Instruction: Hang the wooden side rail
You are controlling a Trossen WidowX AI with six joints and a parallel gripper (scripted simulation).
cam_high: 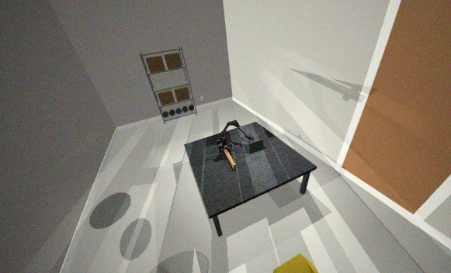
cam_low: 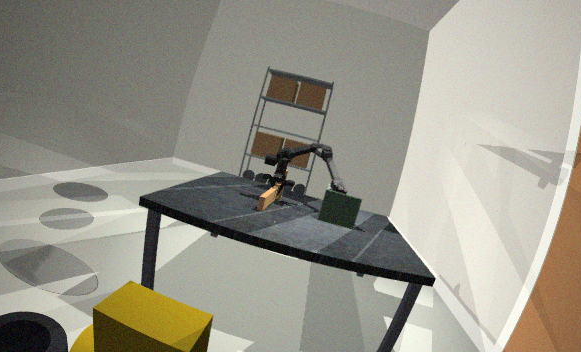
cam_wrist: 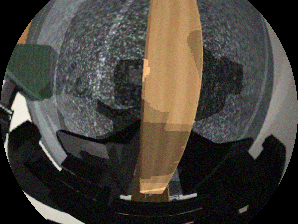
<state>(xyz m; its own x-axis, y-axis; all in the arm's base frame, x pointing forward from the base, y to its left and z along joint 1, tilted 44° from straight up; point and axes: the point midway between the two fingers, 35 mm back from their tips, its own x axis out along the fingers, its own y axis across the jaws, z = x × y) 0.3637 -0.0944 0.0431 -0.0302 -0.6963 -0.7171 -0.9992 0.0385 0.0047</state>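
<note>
My gripper tip is 10 cm to the left of the wooden post and 4 cm below it.
</note>
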